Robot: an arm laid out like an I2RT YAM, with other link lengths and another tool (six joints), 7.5 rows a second.
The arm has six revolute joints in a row. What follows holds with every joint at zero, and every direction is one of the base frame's. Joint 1 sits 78.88 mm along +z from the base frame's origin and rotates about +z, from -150.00 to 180.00 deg. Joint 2 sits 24.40 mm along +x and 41.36 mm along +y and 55.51 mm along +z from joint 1 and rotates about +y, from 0.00 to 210.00 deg. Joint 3 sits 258.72 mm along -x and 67.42 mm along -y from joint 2 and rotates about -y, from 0.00 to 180.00 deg. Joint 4 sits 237.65 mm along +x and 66.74 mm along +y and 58.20 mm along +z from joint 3 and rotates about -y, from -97.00 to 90.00 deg. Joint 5 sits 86.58 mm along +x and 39.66 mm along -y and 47.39 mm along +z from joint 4 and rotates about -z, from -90.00 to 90.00 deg. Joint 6 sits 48.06 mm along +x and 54.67 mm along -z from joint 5 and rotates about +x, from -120.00 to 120.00 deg. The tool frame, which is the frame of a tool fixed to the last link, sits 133.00 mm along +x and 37.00 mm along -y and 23.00 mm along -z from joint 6; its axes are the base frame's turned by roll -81.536, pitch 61.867 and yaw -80.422 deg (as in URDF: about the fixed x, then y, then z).
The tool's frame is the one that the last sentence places.
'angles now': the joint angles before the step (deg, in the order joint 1, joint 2, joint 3, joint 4, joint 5, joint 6). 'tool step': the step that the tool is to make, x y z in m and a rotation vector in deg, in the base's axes. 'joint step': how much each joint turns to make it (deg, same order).
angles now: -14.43, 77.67, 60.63, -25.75, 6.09, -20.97
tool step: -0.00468, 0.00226, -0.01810, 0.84, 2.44, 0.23
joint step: 0.02, 0.95, -1.58, -0.04, -0.30, 0.00
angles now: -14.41, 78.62, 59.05, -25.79, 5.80, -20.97
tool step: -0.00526, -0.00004, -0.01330, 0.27, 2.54, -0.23
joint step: -0.01, 1.10, -0.60, -0.82, 0.42, -0.09
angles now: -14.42, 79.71, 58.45, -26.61, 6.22, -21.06
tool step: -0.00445, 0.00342, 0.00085, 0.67, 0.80, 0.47
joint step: 0.05, -0.64, 0.43, -2.01, -0.62, -0.02
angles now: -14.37, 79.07, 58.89, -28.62, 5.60, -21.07
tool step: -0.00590, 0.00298, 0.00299, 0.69, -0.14, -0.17
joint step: 0.01, -1.50, -0.26, -1.33, -0.41, 0.60
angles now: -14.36, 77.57, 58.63, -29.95, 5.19, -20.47
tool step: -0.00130, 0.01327, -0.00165, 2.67, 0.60, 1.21
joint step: 0.93, -0.30, 0.76, -2.38, -2.04, 1.38
